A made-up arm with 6 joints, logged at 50 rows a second.
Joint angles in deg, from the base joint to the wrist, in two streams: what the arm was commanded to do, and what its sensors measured. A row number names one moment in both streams.
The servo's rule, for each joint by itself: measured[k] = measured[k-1] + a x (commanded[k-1-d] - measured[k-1]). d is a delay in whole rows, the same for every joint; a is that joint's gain. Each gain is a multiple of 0.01, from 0.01 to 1. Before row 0 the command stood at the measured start. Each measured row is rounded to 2 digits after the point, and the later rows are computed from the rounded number. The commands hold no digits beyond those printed.
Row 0, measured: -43.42 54.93 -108.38 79.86 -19.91 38.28
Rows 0 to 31, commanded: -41.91 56.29 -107.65 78.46 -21.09 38.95; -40.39 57.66 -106.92 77.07 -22.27 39.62; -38.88 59.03 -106.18 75.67 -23.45 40.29; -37.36 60.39 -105.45 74.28 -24.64 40.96; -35.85 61.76 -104.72 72.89 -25.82 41.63; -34.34 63.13 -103.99 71.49 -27.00 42.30; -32.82 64.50 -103.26 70.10 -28.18 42.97; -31.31 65.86 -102.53 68.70 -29.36 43.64; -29.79 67.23 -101.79 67.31 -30.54 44.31; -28.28 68.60 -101.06 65.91 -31.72 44.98; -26.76 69.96 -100.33 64.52 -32.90 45.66; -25.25 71.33 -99.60 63.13 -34.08 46.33; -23.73 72.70 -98.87 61.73 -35.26 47.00; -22.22 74.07 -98.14 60.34 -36.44 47.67; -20.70 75.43 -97.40 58.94 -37.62 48.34; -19.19 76.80 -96.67 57.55 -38.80 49.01; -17.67 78.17 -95.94 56.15 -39.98 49.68; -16.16 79.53 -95.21 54.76 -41.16 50.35; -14.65 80.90 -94.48 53.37 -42.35 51.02; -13.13 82.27 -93.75 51.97 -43.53 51.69; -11.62 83.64 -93.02 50.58 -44.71 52.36; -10.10 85.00 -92.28 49.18 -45.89 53.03; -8.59 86.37 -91.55 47.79 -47.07 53.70; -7.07 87.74 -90.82 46.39 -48.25 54.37; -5.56 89.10 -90.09 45.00 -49.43 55.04; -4.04 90.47 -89.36 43.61 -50.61 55.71; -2.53 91.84 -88.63 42.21 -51.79 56.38; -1.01 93.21 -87.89 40.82 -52.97 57.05; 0.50 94.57 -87.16 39.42 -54.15 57.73; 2.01 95.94 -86.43 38.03 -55.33 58.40; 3.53 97.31 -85.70 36.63 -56.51 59.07; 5.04 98.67 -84.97 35.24 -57.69 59.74
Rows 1 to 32, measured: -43.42 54.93 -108.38 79.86 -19.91 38.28; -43.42 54.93 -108.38 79.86 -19.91 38.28; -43.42 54.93 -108.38 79.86 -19.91 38.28; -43.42 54.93 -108.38 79.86 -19.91 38.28; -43.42 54.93 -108.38 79.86 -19.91 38.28; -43.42 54.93 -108.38 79.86 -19.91 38.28; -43.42 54.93 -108.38 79.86 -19.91 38.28; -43.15 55.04 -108.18 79.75 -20.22 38.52; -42.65 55.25 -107.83 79.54 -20.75 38.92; -41.97 55.55 -107.37 79.23 -21.45 39.41; -41.14 55.94 -106.83 78.83 -22.28 39.97; -40.19 56.41 -106.24 78.35 -23.20 40.57; -39.14 56.95 -105.61 77.80 -24.19 41.19; -38.00 57.55 -104.95 77.18 -25.23 41.83; -36.80 58.21 -104.27 76.50 -26.30 42.48; -35.54 58.93 -103.58 75.76 -27.40 43.14; -34.23 59.70 -102.87 74.97 -28.52 43.80; -32.89 60.52 -102.16 74.13 -29.66 44.47; -31.51 61.38 -101.44 73.25 -30.81 45.14; -30.11 62.29 -100.72 72.33 -31.97 45.81; -28.69 63.23 -100.00 71.37 -33.13 46.48; -27.25 64.21 -99.27 70.38 -34.30 47.15; -25.80 65.22 -98.54 69.35 -35.47 47.82; -24.34 66.26 -97.81 68.29 -36.64 48.49; -22.87 67.32 -97.08 67.21 -37.82 49.16; -21.39 68.41 -96.35 66.10 -39.00 49.83; -19.90 69.52 -95.62 64.97 -40.18 50.50; -18.41 70.65 -94.89 63.82 -41.36 51.17; -16.91 71.80 -94.16 62.65 -42.54 51.84; -15.41 72.97 -93.43 61.46 -43.72 52.51; -13.91 74.15 -92.70 60.25 -44.90 53.18; -12.41 75.35 -91.97 59.03 -46.08 53.85
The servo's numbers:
d 7
a 0.18 0.08 0.28 0.08 0.26 0.36

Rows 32 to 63, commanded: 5.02 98.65 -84.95 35.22 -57.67 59.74; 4.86 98.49 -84.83 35.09 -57.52 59.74; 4.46 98.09 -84.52 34.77 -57.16 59.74; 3.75 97.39 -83.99 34.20 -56.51 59.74; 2.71 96.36 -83.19 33.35 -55.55 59.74; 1.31 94.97 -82.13 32.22 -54.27 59.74; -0.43 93.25 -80.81 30.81 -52.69 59.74; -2.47 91.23 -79.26 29.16 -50.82 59.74; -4.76 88.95 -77.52 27.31 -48.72 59.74; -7.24 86.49 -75.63 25.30 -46.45 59.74; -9.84 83.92 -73.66 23.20 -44.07 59.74; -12.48 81.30 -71.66 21.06 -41.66 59.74; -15.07 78.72 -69.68 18.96 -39.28 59.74; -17.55 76.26 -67.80 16.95 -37.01 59.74; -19.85 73.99 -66.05 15.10 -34.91 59.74; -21.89 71.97 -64.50 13.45 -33.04 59.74; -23.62 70.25 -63.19 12.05 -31.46 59.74; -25.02 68.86 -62.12 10.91 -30.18 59.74; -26.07 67.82 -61.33 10.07 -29.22 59.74; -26.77 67.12 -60.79 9.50 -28.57 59.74; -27.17 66.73 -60.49 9.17 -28.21 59.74; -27.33 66.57 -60.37 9.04 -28.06 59.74; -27.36 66.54 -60.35 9.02 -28.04 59.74; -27.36 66.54 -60.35 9.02 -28.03 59.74; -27.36 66.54 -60.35 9.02 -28.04 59.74; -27.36 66.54 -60.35 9.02 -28.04 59.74; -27.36 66.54 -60.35 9.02 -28.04 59.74; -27.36 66.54 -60.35 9.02 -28.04 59.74; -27.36 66.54 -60.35 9.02 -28.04 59.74; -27.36 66.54 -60.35 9.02 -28.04 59.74; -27.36 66.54 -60.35 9.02 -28.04 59.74; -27.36 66.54 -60.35 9.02 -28.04 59.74
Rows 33 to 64, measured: -10.90 76.56 -91.24 57.80 -47.26 54.52; -9.39 77.78 -90.51 56.55 -48.44 55.19; -7.88 79.01 -89.78 55.29 -49.62 55.86; -6.37 80.25 -89.05 54.02 -50.80 56.53; -4.86 81.51 -88.32 52.74 -51.98 57.20; -3.35 82.77 -87.59 51.45 -53.16 57.87; -1.84 84.04 -86.86 50.15 -54.34 58.54; -0.61 85.21 -86.33 48.96 -55.21 58.97; 0.37 86.27 -85.91 47.85 -55.81 59.25; 1.11 87.22 -85.52 46.80 -56.16 59.43; 1.59 88.03 -85.09 45.79 -56.25 59.54; 1.79 88.70 -84.56 44.79 -56.07 59.61; 1.70 89.20 -83.88 43.78 -55.60 59.66; 1.32 89.52 -83.02 42.74 -54.84 59.69; 0.64 89.66 -81.97 41.65 -53.79 59.71; -0.33 89.60 -80.72 40.50 -52.47 59.72; -1.57 89.35 -79.29 39.28 -50.90 59.73; -3.06 88.92 -77.71 37.99 -49.12 59.73; -4.76 88.31 -76.02 36.64 -47.18 59.73; -6.62 87.54 -74.24 35.23 -45.13 59.73; -8.59 86.64 -72.44 33.77 -43.02 59.73; -10.62 85.63 -70.65 32.28 -40.91 59.73; -12.65 84.54 -68.93 30.77 -38.86 59.73; -14.62 83.40 -67.32 29.27 -36.94 59.73; -16.49 82.24 -65.86 27.80 -35.18 59.73; -18.21 81.09 -64.59 26.38 -33.63 59.73; -19.75 79.97 -63.53 25.03 -32.31 59.73; -21.09 78.91 -62.68 23.76 -31.24 59.73; -22.21 77.92 -62.03 22.58 -30.41 59.73; -23.14 77.01 -61.56 21.50 -29.79 59.73; -23.90 76.17 -61.22 20.50 -29.33 59.73; -24.52 75.40 -60.98 19.58 -28.99 59.73
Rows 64 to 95, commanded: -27.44 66.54 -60.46 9.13 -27.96 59.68; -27.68 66.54 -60.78 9.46 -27.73 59.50; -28.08 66.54 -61.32 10.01 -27.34 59.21; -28.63 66.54 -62.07 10.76 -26.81 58.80; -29.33 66.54 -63.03 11.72 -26.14 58.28; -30.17 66.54 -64.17 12.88 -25.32 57.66; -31.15 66.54 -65.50 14.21 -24.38 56.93; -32.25 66.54 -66.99 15.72 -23.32 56.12; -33.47 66.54 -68.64 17.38 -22.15 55.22; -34.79 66.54 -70.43 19.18 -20.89 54.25; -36.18 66.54 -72.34 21.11 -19.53 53.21; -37.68 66.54 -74.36 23.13 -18.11 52.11; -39.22 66.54 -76.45 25.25 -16.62 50.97; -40.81 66.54 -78.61 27.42 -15.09 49.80; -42.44 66.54 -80.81 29.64 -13.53 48.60; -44.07 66.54 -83.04 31.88 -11.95 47.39; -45.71 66.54 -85.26 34.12 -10.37 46.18; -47.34 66.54 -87.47 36.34 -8.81 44.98; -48.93 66.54 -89.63 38.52 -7.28 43.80; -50.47 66.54 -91.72 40.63 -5.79 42.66; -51.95 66.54 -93.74 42.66 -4.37 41.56; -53.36 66.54 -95.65 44.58 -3.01 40.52; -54.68 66.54 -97.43 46.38 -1.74 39.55; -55.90 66.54 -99.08 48.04 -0.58 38.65; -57.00 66.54 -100.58 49.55 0.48 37.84; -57.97 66.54 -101.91 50.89 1.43 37.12; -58.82 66.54 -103.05 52.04 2.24 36.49; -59.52 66.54 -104.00 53.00 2.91 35.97; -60.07 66.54 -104.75 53.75 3.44 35.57; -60.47 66.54 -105.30 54.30 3.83 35.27; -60.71 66.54 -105.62 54.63 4.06 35.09; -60.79 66.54 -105.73 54.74 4.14 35.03
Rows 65 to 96, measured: -25.03 74.69 -60.80 18.74 -28.74 59.73; -25.45 74.04 -60.67 17.96 -28.56 59.73; -25.79 73.44 -60.58 17.24 -28.42 59.73; -26.07 72.89 -60.52 16.58 -28.32 59.73; -26.30 72.38 -60.47 15.98 -28.25 59.73; -26.49 71.91 -60.44 15.42 -28.20 59.73; -26.65 71.48 -60.41 14.91 -28.16 59.73; -26.79 71.08 -60.42 14.45 -28.11 59.71; -26.95 70.72 -60.52 14.05 -28.01 59.63; -27.15 70.39 -60.74 13.73 -27.84 59.48; -27.42 70.08 -61.11 13.49 -27.57 59.24; -27.76 69.80 -61.65 13.35 -27.20 58.89; -28.19 69.54 -62.36 13.31 -26.71 58.45; -28.72 69.30 -63.24 13.38 -26.10 57.90; -29.36 69.08 -64.29 13.57 -25.38 57.26; -30.10 68.88 -65.51 13.87 -24.54 56.53; -30.94 68.69 -66.89 14.29 -23.59 55.71; -31.88 68.52 -68.42 14.84 -22.53 54.81; -32.92 68.36 -70.08 15.50 -21.38 53.84; -34.05 68.21 -71.86 16.28 -20.14 52.81; -35.27 68.08 -73.75 17.17 -18.83 51.73; -36.56 67.96 -75.73 18.17 -17.45 50.60; -37.91 67.85 -77.78 19.27 -16.02 49.44; -39.31 67.75 -79.87 20.46 -14.55 48.27; -40.76 67.65 -82.00 21.73 -13.06 47.09; -42.23 67.56 -84.14 23.07 -11.56 45.91; -43.71 67.48 -86.26 24.47 -10.06 44.74; -45.19 67.40 -88.35 25.93 -8.58 43.60; -46.66 67.33 -90.39 27.42 -7.13 42.49; -48.10 67.27 -92.36 28.94 -5.73 41.43; -49.50 67.21 -94.24 30.47 -4.39 40.43; -50.85 67.16 -96.02 32.00 -3.12 39.50
